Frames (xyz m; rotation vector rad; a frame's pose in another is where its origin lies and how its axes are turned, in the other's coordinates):
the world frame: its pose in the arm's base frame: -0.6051 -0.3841 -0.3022 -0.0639 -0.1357 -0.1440
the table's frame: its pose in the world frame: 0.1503 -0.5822 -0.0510 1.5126 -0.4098 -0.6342
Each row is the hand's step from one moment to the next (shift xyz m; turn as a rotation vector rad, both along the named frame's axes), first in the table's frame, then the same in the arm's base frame.
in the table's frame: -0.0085 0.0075 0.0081 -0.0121 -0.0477 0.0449
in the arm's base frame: -0.0118 0.0006 0.0074 -0.0404 -0.0222 -0.0481
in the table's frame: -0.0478 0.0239 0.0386 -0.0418 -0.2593 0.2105
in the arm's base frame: -0.0611 0.0081 0.0233 -0.1789 -0.1150 -0.2609
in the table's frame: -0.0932 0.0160 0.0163 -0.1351 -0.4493 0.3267
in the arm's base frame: -0.0761 0.0564 0.0152 -0.3256 -0.1276 -0.4523
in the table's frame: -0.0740 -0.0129 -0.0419 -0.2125 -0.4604 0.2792
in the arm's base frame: -0.0204 0.0825 -0.0132 -0.3443 -0.0388 -0.4637
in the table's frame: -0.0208 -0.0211 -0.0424 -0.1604 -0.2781 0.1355
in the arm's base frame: 0.0166 0.0442 -0.0210 -0.2060 0.0226 -0.2801
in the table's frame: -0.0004 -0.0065 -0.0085 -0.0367 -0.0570 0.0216
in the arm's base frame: 0.0060 0.0061 -0.0065 -0.0404 0.0117 -0.0574
